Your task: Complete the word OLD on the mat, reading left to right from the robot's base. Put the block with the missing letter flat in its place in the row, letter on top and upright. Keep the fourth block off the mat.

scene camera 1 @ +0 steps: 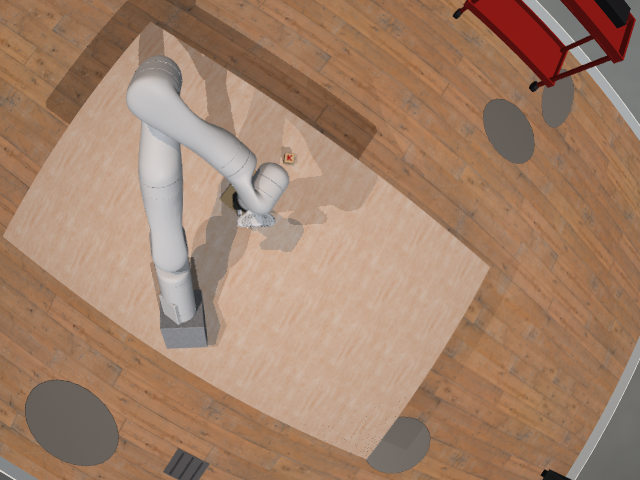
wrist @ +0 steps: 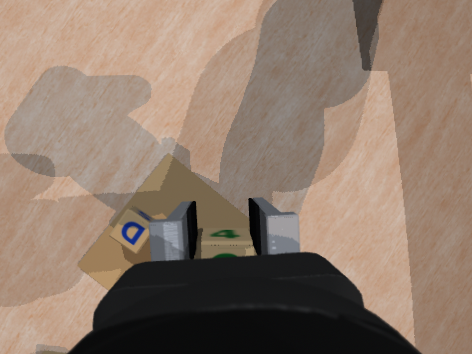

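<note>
A brown mat (scene camera 1: 228, 196) (wrist: 172, 185) lies on the table, partly under the arm. On it in the wrist view is a block with a blue D (wrist: 132, 234), turned relative to the view. A sliver of a pale block shows behind the left finger; its letter is hidden. My gripper (wrist: 223, 219) is shut on a pale block (wrist: 227, 243), with a green 4 on its visible side and part of a round green mark beside it, mostly hidden by the gripper body. In the wrist view the held block overlaps the mat's right part. The block with a red K (scene camera 1: 289, 158) sits on the table, off the mat.
The arm's grey base (scene camera 1: 185, 334) stands on the pale table (scene camera 1: 330, 310). The arm bends over the mat and hides much of it in the scene view. Arm shadows cross the table and mat. A red cart (scene camera 1: 516, 38) stands on the floor at upper right.
</note>
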